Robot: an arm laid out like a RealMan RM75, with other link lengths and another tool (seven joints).
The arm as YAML. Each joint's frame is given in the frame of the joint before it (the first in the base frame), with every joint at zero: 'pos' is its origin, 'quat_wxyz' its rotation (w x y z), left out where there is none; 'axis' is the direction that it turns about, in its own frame. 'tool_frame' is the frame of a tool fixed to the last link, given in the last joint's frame.
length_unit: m
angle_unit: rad
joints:
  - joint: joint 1
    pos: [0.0, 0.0, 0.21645]
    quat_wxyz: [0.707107, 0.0, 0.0, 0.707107]
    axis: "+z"
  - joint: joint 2
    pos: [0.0, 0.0, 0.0]
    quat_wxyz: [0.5, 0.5, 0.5, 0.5]
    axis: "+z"
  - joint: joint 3
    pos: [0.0, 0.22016, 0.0]
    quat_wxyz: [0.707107, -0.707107, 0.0, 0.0]
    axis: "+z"
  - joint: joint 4
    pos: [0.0, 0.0, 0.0]
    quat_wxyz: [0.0, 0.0, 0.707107, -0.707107]
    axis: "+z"
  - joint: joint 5
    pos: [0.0, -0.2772, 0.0]
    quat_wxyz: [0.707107, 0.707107, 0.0, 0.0]
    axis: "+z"
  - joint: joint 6
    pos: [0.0, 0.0, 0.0]
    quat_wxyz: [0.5, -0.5, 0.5, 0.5]
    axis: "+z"
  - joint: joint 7
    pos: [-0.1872, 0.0, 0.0]
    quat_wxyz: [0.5, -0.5, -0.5, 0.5]
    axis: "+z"
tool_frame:
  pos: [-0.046, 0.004, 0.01]
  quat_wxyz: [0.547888, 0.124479, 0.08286, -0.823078]
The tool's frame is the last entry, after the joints.
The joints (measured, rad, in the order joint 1, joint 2, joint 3, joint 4, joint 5, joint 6, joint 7), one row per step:
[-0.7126 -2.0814 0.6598 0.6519 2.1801 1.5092 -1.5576]
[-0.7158 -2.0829 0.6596 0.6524 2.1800 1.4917 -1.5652]
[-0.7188 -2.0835 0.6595 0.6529 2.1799 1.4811 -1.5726]
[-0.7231 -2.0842 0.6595 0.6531 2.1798 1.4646 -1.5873]
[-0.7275 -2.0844 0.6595 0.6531 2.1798 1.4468 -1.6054]
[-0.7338 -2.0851 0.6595 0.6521 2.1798 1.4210 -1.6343]
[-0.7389 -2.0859 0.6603 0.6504 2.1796 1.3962 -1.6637]
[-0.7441 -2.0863 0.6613 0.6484 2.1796 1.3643 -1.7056]
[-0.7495 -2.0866 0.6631 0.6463 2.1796 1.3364 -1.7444]
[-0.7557 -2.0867 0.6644 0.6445 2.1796 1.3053 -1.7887]
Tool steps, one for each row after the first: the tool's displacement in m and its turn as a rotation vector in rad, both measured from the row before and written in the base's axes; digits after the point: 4 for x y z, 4 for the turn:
[-0.0001 0.0037 -0.0001 0.0117 0.0041 0.0104]
[0.0003 0.0026 0.0002 0.0067 0.0019 0.0077]
[0.0002 0.0040 0.0003 0.0091 0.0020 0.0154]
[-0.0002 0.0044 0.0005 0.0095 0.0016 0.0190]
[-0.0004 0.0063 0.0005 0.0123 0.0003 0.0305]
[-0.0008 0.0057 0.0002 0.0106 -0.0010 0.0316]
[-0.0020 0.0072 0.0008 0.0136 -0.0028 0.0455]
[-0.0015 0.0063 0.0006 0.0111 -0.0037 0.0404]
[-0.0017 0.0071 0.0013 0.0138 -0.0056 0.0455]

